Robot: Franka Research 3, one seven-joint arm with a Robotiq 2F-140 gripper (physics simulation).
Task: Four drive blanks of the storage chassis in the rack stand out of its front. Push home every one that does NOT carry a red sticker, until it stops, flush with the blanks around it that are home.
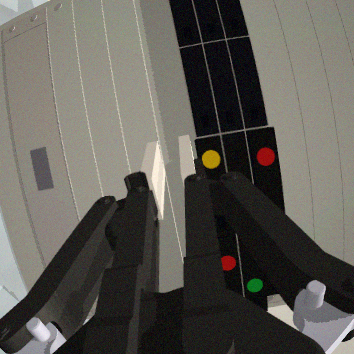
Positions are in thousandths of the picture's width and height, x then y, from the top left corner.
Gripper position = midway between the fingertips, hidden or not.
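Observation:
Drive blank (589,422), visible. My gripper (484,436), likewise.

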